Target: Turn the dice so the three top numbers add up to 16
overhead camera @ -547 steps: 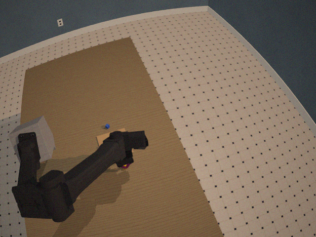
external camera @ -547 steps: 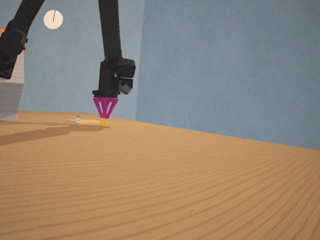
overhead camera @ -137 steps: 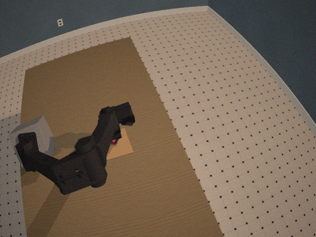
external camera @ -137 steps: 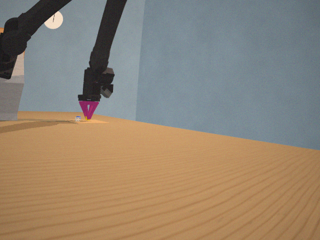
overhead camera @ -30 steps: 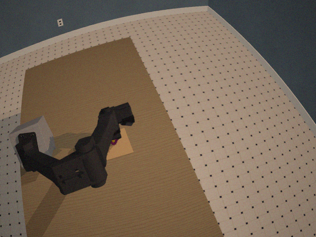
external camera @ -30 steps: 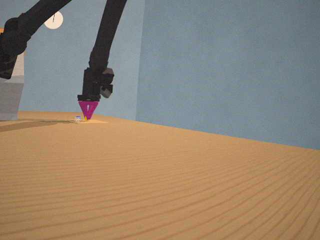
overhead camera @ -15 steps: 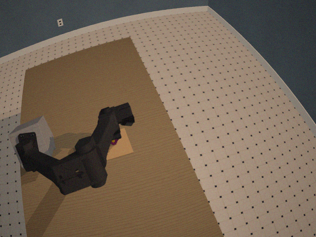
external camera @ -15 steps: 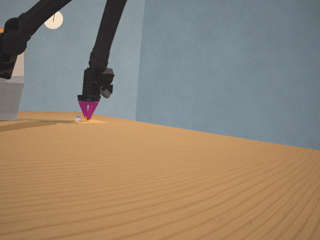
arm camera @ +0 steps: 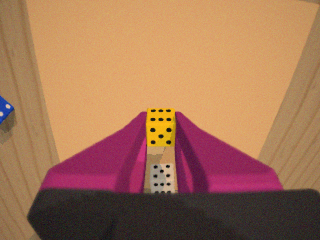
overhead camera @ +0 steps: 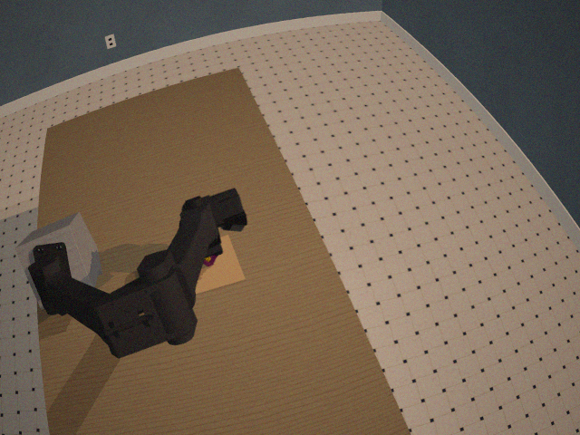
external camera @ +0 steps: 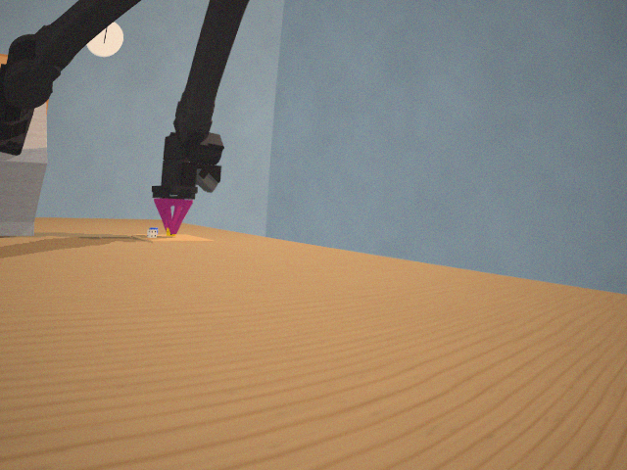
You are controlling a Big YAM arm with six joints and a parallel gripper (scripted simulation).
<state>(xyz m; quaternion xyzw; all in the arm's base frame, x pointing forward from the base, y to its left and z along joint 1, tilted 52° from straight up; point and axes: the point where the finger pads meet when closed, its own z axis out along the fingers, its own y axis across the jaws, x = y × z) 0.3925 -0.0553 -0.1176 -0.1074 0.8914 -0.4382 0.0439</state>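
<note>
My hand is right at the yellow die. Also, from my hand: mat: 2 cm below; then white die: 5 cm behind, 1 cm to the right, 1 cm below; then blue die: 1 cm behind, 10 cm to the left, 1 cm below.
</note>
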